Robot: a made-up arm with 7 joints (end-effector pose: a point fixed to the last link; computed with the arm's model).
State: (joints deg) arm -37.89 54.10 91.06 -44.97 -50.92 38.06 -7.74
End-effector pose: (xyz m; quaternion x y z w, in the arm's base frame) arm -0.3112 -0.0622 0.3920 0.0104 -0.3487 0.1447 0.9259
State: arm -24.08 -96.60 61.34 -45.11 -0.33 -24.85 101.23
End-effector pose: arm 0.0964 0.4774 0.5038 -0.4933 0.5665 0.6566 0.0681
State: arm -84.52 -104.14 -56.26 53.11 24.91 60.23 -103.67
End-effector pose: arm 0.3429 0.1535 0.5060 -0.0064 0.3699 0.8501 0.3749
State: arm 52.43 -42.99 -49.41 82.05 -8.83 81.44 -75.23
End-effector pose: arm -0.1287 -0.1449 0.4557 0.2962 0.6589 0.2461 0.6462
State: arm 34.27 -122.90 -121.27 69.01 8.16 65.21 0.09
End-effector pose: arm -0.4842 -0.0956 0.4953 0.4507 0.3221 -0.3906 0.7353
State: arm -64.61 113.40 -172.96 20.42 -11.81 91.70 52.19
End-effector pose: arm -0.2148 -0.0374 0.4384 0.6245 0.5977 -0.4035 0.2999
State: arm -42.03 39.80 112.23 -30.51 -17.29 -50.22 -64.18
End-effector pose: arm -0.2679 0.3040 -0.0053 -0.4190 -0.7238 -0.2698 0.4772
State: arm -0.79 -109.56 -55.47 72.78 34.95 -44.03 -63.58
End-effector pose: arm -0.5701 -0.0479 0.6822 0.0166 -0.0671 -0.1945 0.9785
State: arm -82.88 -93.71 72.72 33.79 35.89 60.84 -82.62
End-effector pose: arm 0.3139 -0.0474 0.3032 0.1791 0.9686 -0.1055 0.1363
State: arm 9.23 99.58 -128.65 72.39 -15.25 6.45 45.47
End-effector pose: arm -0.3695 0.4451 0.6183 -0.8487 0.1894 0.3300 0.3673
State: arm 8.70 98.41 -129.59 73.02 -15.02 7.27 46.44
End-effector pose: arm -0.3743 0.4364 0.6227 -0.8487 0.1747 0.3288 0.3755
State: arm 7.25 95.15 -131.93 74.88 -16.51 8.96 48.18
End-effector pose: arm -0.3831 0.4206 0.6228 -0.8535 0.1472 0.3161 0.3873
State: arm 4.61 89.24 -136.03 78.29 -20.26 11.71 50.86
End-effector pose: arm -0.3957 0.3948 0.6172 -0.8618 0.1024 0.2890 0.4042
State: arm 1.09 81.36 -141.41 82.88 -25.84 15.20 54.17
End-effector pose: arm -0.4081 0.3601 0.6058 -0.8682 0.0434 0.2506 0.4262
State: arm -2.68 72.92 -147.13 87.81 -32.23 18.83 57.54
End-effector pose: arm -0.4157 0.3226 0.5900 -0.8681 -0.0196 0.2075 0.4505
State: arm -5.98 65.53 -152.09 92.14 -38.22 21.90 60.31
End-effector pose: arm -0.4167 0.2915 0.5731 -0.8625 -0.0725 0.1673 0.4721
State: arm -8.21 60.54 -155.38 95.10 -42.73 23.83 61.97
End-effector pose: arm -0.4136 0.2737 0.5591 -0.8571 -0.1045 0.1372 0.4854
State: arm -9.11 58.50 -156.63 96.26 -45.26 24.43 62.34
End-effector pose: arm -0.4096 0.2709 0.5507 -0.8574 -0.1116 0.1215 0.4875
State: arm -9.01 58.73 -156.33 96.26 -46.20 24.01 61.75
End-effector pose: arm -0.4068 0.2780 0.5463 -0.8629 -0.1022 0.1163 0.4811
